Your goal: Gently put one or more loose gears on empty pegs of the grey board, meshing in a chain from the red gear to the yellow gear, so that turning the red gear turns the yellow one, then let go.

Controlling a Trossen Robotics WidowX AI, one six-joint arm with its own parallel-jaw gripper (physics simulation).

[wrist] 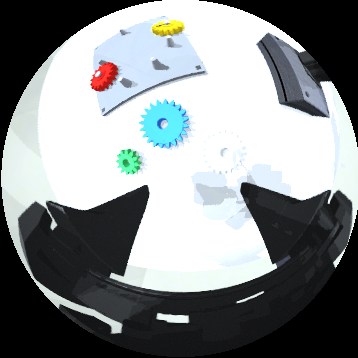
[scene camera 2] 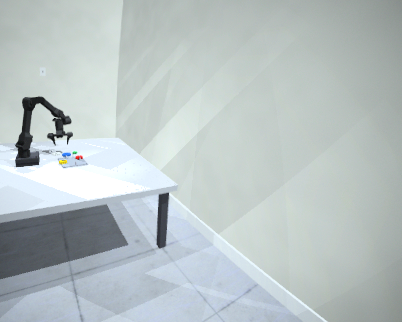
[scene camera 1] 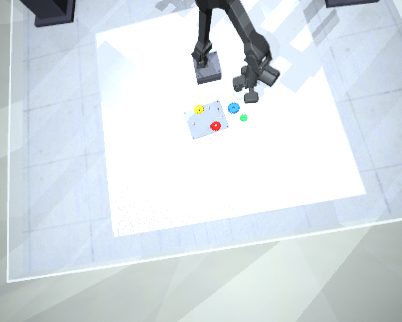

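Seen in the pictures: gripper, fingertip midpoint: (wrist: 196, 188) (scene camera 2: 61, 145) (scene camera 1: 246, 94); arm's base, link origin: (scene camera 2: 24, 156) (scene camera 1: 202, 62).
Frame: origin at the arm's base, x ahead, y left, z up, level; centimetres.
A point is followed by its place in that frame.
The grey board (scene camera 1: 202, 131) @(x 38.2, y -1.7, z -4.8 cm) (scene camera 2: 75, 164) @(x 33.9, y -7.8, z -4.8 cm) (wrist: 135, 55) @(x 30.4, y 3.3, z -4.8 cm) lies on the table with several bare pegs. The red gear (scene camera 1: 215, 127) @(x 37.0, y 5.6, z -3.3 cm) (scene camera 2: 79, 157) (wrist: 108, 80) @(x 34.3, y 7.6, z -3.8 cm) and the yellow gear (scene camera 1: 199, 111) @(x 26.9, y -2.8, z -3.7 cm) (scene camera 2: 63, 162) @(x 25.9, y -5.5, z -3.7 cm) (wrist: 172, 31) @(x 24.5, y -0.7, z -3.9 cm) are on pegs of the board, apart from each other. A blue gear (scene camera 1: 230, 108) @(x 26.4, y 14.3, z -3.9 cm) (scene camera 2: 66, 155) @(x 26.3, y 13.3, z -4.5 cm) (wrist: 172, 134) @(x 24.8, y 17.6, z -3.9 cm), a small green gear (scene camera 1: 243, 118) @(x 33.3, y 20.8, z -3.9 cm) (scene camera 2: 75, 152) @(x 32.7, y 19.3, z -4.1 cm) (wrist: 134, 161) @(x 30.8, y 21.0, z -4.2 cm) and a washed-out white gear (wrist: 213, 150) @(x 19.6, y 19.7, z -4.1 cm) lie loose beside the board. My gripper (scene camera 1: 244, 91) @(x 22.2, y 22.3, z 1.2 cm) (scene camera 2: 61, 144) @(x 22.2, y 22.3, z 1.2 cm) (wrist: 196, 188) @(x 22.2, y 22.3, z 1.2 cm) is open and empty, above the table near the loose gears.
The arm's dark base (scene camera 1: 208, 76) @(x 8.3, y 3.2, z -0.6 cm) (scene camera 2: 27, 159) @(x 2.8, y -4.3, z -0.9 cm) (wrist: 297, 85) stands on the table (scene camera 2: 125, 192) @(x 61.2, y -54.9, z -5.6 cm) close to the board's yellow-gear side. Strong glare whitens the table top. Dark structures (scene camera 1: 55, 12) (scene camera 1: 352, 2) show at the top of the first scene view.
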